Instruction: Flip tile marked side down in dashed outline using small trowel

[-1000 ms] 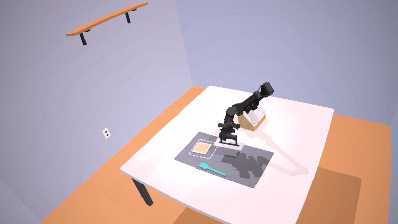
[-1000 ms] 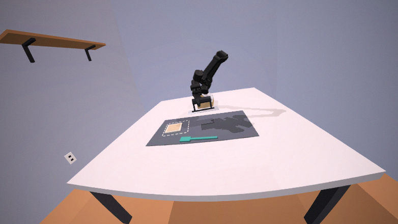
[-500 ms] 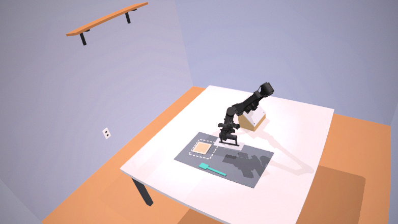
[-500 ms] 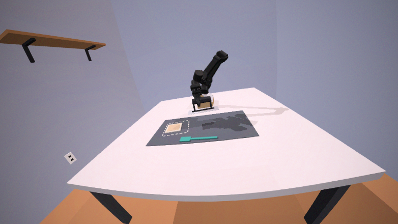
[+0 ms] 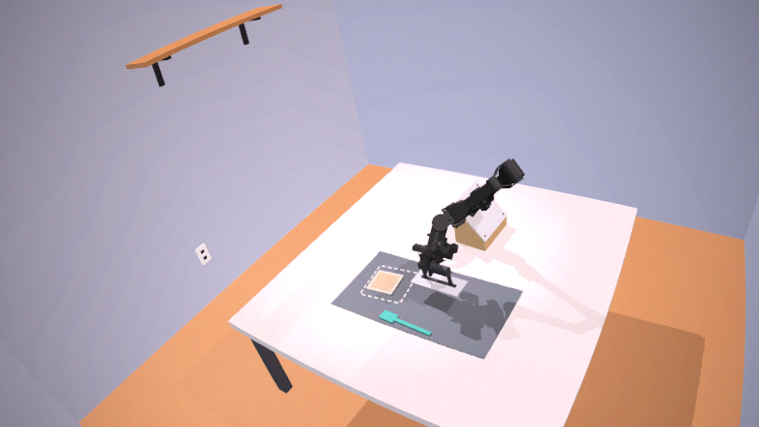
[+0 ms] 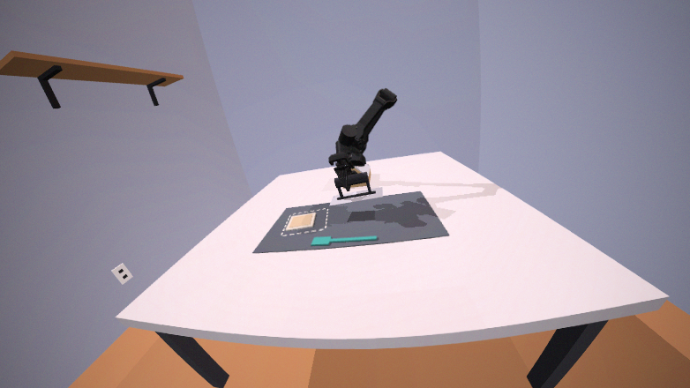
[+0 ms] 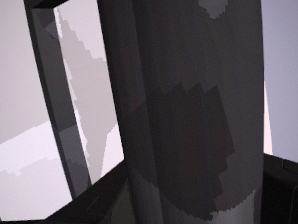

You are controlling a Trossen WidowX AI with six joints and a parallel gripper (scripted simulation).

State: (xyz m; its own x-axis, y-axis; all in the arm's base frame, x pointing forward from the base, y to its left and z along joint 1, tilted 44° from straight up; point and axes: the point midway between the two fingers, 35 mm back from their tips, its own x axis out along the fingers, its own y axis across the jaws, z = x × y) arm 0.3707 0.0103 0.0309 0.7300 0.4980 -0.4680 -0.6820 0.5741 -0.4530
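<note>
Now: the grey mat 140 mm below my gripper tip and 20 mm to the right of it. Also, from my gripper tip: tile (210 mm to the right, 110 mm below); teal trowel (140 mm ahead, 110 mm below, 40 mm to the right).
</note>
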